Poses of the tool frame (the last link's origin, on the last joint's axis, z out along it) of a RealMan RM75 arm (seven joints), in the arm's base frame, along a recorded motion.
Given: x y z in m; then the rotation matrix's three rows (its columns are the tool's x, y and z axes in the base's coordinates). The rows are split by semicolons.
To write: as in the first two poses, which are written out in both.
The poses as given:
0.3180, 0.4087, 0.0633; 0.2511, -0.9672, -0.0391; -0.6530, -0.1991, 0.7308; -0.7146, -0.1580, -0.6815
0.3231, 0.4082, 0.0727; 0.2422, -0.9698, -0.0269; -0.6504, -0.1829, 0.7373; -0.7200, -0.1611, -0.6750
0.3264, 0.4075, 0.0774; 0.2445, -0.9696, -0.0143; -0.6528, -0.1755, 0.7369; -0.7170, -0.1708, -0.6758
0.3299, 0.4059, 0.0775; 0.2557, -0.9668, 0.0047; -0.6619, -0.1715, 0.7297; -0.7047, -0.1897, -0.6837
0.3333, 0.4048, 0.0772; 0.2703, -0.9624, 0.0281; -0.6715, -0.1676, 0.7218; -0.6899, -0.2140, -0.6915
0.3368, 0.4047, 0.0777; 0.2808, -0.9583, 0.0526; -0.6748, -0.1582, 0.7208; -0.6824, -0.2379, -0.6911
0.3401, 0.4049, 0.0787; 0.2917, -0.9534, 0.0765; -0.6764, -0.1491, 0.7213; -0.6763, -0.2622, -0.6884
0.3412, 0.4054, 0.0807; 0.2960, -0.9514, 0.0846; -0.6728, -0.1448, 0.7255; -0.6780, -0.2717, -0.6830
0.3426, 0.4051, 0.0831; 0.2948, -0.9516, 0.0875; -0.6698, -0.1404, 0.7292; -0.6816, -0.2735, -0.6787
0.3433, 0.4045, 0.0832; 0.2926, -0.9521, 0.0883; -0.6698, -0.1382, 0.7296; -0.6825, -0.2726, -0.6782
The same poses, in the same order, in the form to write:
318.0, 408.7, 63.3; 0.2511, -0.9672, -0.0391; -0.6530, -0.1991, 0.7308; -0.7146, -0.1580, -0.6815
323.1, 408.2, 72.7; 0.2422, -0.9698, -0.0269; -0.6504, -0.1829, 0.7373; -0.7200, -0.1611, -0.6750
326.4, 407.5, 77.4; 0.2445, -0.9696, -0.0143; -0.6528, -0.1755, 0.7369; -0.7170, -0.1708, -0.6758
329.9, 405.9, 77.5; 0.2557, -0.9668, 0.0047; -0.6619, -0.1715, 0.7297; -0.7047, -0.1897, -0.6837
333.3, 404.8, 77.2; 0.2703, -0.9624, 0.0281; -0.6715, -0.1676, 0.7218; -0.6899, -0.2140, -0.6915
336.8, 404.7, 77.7; 0.2808, -0.9583, 0.0526; -0.6748, -0.1582, 0.7208; -0.6824, -0.2379, -0.6911
340.1, 404.9, 78.7; 0.2917, -0.9534, 0.0765; -0.6764, -0.1491, 0.7213; -0.6763, -0.2622, -0.6884
341.2, 405.4, 80.7; 0.2960, -0.9514, 0.0846; -0.6728, -0.1448, 0.7255; -0.6780, -0.2717, -0.6830
342.6, 405.1, 83.1; 0.2948, -0.9516, 0.0875; -0.6698, -0.1404, 0.7292; -0.6816, -0.2735, -0.6787
343.3, 404.5, 83.2; 0.2926, -0.9521, 0.0883; -0.6698, -0.1382, 0.7296; -0.6825, -0.2726, -0.6782

